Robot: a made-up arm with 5 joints.
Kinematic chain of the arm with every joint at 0, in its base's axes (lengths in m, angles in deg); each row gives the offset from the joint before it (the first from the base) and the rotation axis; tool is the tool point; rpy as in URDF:
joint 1: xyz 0.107 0 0.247 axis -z
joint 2: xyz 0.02 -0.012 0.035 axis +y
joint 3: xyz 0.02 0 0.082 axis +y
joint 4: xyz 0.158 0 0.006 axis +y
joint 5: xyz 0.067 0.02 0 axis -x
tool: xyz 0 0 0 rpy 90 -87.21 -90
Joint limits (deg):
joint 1: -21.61..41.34
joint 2: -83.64..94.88
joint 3: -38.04..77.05
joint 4: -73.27..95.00
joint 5: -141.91..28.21
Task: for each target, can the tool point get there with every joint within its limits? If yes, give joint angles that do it. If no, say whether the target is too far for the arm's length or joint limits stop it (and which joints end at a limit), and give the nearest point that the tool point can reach.
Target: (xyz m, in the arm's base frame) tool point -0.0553 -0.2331 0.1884
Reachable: no: joint limits stop it (at a limit: joint 1, joint 2) | nearest point -0.0083 -0.0371 0.2114 | short by 0.203 m
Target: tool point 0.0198 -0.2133 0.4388
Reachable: no: joint limits stop it (at a limit: joint 1, joint 2, joint 4) | nearest point -0.0605 -0.0578 0.4609 | short by 0.176 m
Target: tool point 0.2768 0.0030 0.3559
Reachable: yes | joints 1.68 -62.33 47.96 38.02 -31.53
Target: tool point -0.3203 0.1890 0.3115
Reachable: no: too far | nearest point -0.0871 0.0859 0.4250 | short by 0.279 m
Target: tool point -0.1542 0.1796 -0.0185
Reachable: no: too far | nearest point 0.0342 0.0501 0.1313 | short by 0.273 m
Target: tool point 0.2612 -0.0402 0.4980
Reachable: yes | joints 17.49 -32.13 -16.37 36.76 -14.36
